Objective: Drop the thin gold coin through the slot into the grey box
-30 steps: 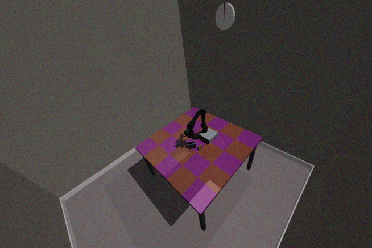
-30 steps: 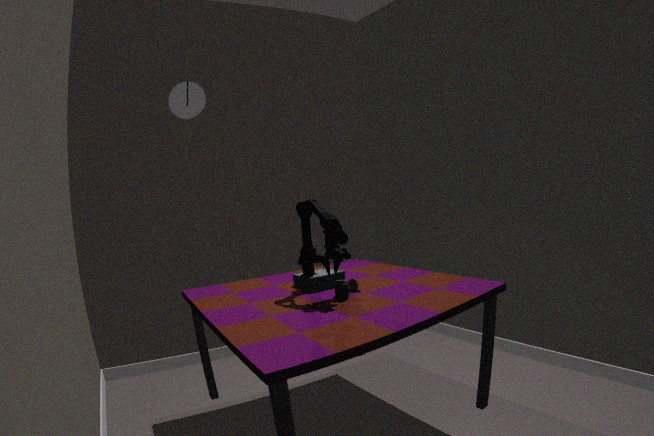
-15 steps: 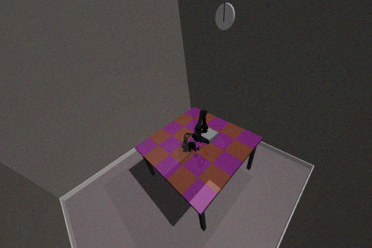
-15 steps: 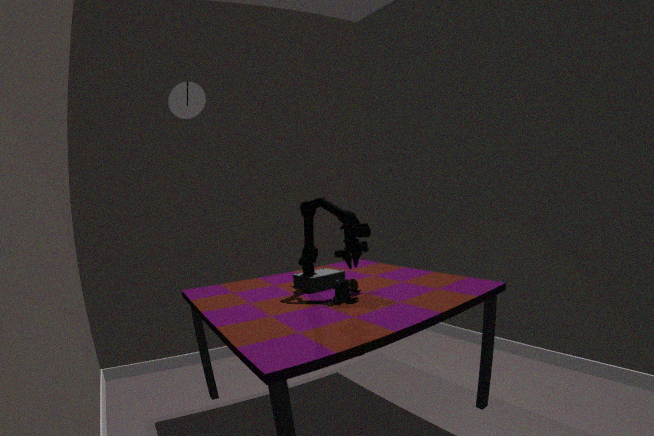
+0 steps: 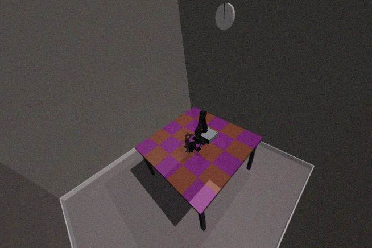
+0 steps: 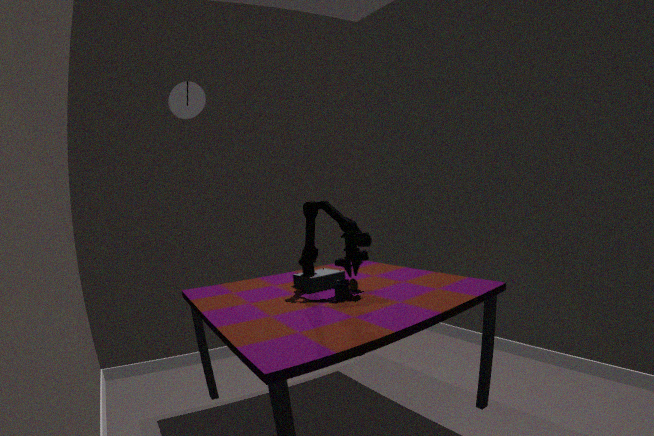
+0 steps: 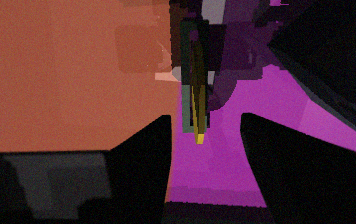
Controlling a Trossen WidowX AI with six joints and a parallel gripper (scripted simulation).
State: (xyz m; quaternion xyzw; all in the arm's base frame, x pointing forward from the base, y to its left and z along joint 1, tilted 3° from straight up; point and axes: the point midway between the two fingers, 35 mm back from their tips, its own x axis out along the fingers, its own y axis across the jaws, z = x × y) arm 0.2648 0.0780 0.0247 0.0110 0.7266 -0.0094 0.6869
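The gold coin lies 4 cm below my gripper tip.
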